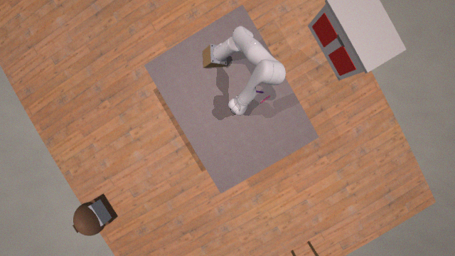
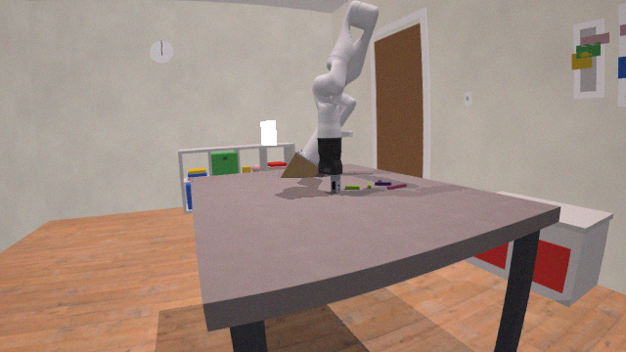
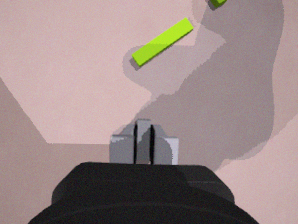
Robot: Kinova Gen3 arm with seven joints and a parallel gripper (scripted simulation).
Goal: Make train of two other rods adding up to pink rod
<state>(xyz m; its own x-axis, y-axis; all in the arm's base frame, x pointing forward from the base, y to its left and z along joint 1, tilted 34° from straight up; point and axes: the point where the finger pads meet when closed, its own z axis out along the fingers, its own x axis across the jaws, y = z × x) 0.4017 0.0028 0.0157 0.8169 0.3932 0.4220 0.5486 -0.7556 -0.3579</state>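
Now: hand 10 mm above the dark grey rod. From my hand the other things lie so: pink rod 10 mm ahead, 220 mm to the left, 10 mm below; then purple rod 60 mm behind, 200 mm to the left, 10 mm below.
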